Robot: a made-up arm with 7 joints.
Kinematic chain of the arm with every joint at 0, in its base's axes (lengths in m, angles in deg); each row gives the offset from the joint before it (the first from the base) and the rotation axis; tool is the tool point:
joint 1: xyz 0 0 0.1 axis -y
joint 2: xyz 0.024 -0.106 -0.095 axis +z
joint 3: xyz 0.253 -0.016 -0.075 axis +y
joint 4: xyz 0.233 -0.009 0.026 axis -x
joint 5: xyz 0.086 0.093 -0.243 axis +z
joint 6: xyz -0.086 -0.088 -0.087 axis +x
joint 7: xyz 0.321 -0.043 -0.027 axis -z
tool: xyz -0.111 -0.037 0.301
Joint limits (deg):
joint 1: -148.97..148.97
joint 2: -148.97..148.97
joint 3: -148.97..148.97
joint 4: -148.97..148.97
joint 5: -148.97..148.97
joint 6: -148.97..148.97
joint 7: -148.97..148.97
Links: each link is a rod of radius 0.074 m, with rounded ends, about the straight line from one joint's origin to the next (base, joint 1, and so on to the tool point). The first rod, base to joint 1, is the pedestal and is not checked.
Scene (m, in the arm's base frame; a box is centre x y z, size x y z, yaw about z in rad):
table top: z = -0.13
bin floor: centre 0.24 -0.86 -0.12 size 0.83 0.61 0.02 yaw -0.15
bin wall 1: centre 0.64 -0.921 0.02 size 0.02 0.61 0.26 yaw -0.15
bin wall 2: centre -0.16 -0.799 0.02 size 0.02 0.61 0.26 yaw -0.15
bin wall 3: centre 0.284 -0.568 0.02 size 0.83 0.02 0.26 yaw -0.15
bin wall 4: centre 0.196 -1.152 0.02 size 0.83 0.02 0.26 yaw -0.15
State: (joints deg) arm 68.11 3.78 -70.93 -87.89 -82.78 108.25 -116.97
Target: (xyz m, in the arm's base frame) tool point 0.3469 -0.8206 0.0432
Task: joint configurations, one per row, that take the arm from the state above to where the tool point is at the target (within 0.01 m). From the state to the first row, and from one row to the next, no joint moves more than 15 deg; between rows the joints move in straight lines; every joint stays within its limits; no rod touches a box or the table.
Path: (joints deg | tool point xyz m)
1: 62.79 -10.90 -70.86 -77.64 -80.62 102.82 -119.26 | 0.5321 0.1857 0.6075
2: 57.47 -25.59 -70.78 -67.39 -78.46 97.39 -121.55 | 0.6377 -0.1204 0.6014
3: 52.15 -40.27 -70.71 -57.13 -76.31 91.96 -123.83 | 0.6510 -0.4297 0.4769
4: 46.83 -54.95 -70.63 -46.88 -74.15 86.53 -126.12 | 0.5510 -0.6795 0.2718
5: 41.52 -69.64 -70.56 -36.63 -71.99 81.10 -128.41 | 0.3469 -0.8206 0.0432

